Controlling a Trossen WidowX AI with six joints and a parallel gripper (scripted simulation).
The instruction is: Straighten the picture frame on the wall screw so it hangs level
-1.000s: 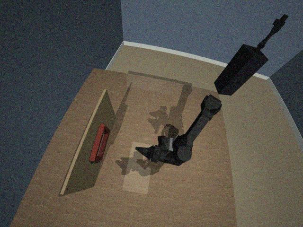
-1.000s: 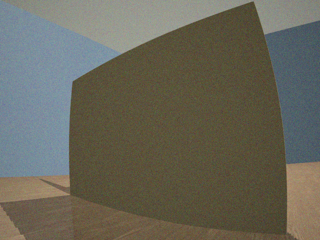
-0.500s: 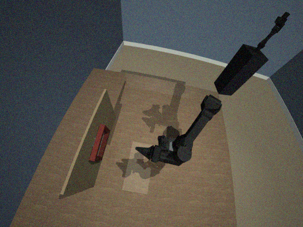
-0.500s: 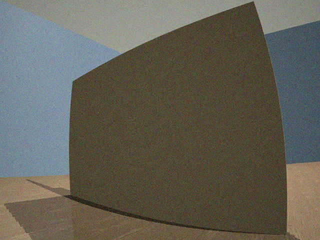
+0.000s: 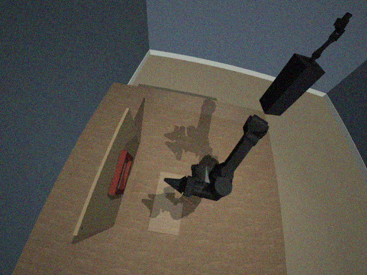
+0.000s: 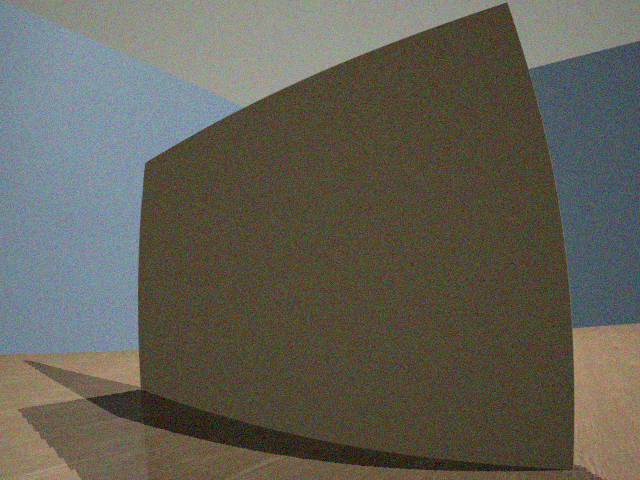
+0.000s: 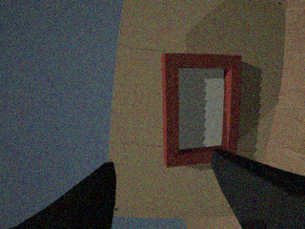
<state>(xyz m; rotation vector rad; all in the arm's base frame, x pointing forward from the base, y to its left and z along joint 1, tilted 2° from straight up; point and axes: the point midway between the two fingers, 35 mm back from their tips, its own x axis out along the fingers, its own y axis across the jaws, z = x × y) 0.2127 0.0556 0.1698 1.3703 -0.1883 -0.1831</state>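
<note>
The red picture frame is 200 mm ahead of my gripper tip, 90 mm below it and 40 mm to the right of it. From my gripper tip the other things lie so: wall panel 210 mm ahead, 100 mm below, 40 mm to the right.
</note>
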